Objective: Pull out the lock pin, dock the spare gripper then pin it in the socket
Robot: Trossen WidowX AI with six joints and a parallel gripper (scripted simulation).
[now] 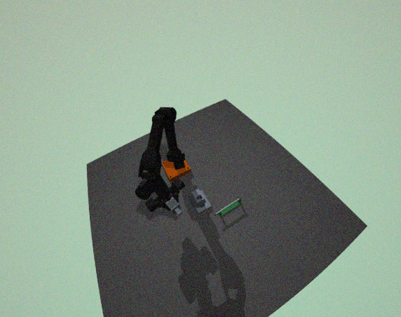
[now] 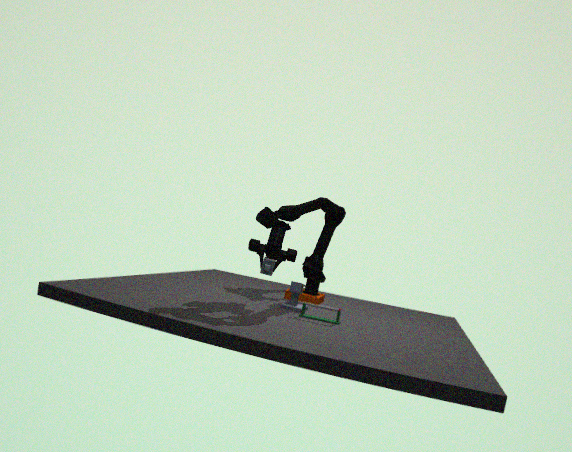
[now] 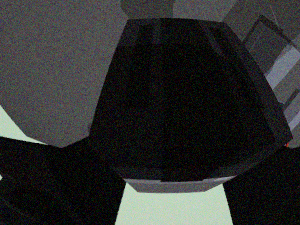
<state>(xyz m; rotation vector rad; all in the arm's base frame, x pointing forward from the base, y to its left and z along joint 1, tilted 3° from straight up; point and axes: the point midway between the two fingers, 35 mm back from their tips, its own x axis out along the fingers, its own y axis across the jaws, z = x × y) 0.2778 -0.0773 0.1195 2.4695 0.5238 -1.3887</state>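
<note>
Right now the grey mount is 20 mm behind my gripper tip, 130 mm to the left of it and 70 mm below it. From my gripper tip the other things lie so: green rest (50 mm ahead, 260 mm to the left, 100 mm below); spare gripper (10 mm above).
</note>
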